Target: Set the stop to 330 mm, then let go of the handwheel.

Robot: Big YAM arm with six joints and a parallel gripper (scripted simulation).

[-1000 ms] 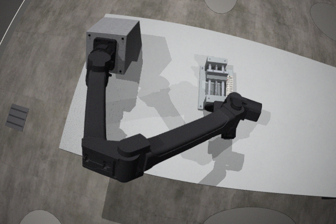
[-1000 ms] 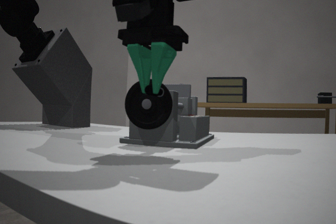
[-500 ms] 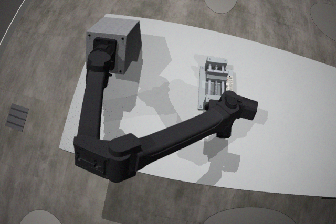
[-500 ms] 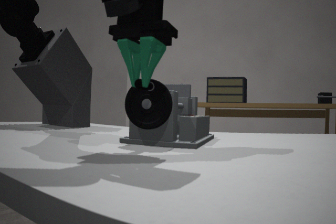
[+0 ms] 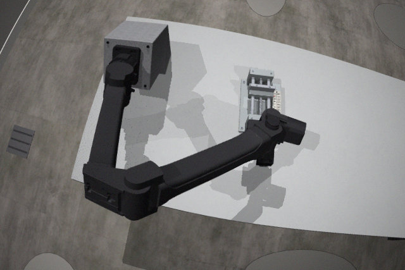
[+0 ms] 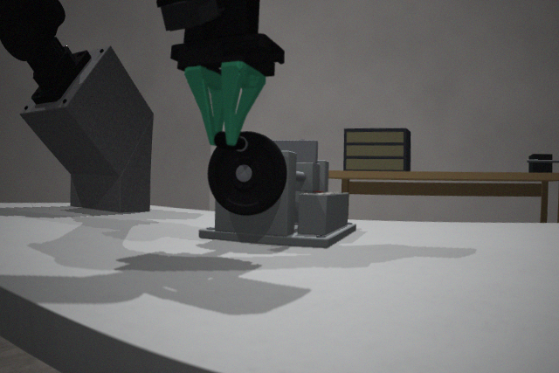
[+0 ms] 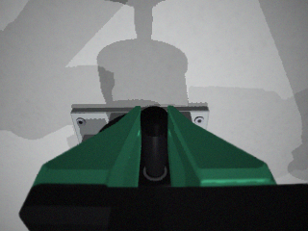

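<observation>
Right now the black crank handle is 2 cm to the left of my hand. Round my hand: grey stop 18 cm to the left, 2 cm below; black handwheel 3 cm to the left, 1 cm below.
</observation>
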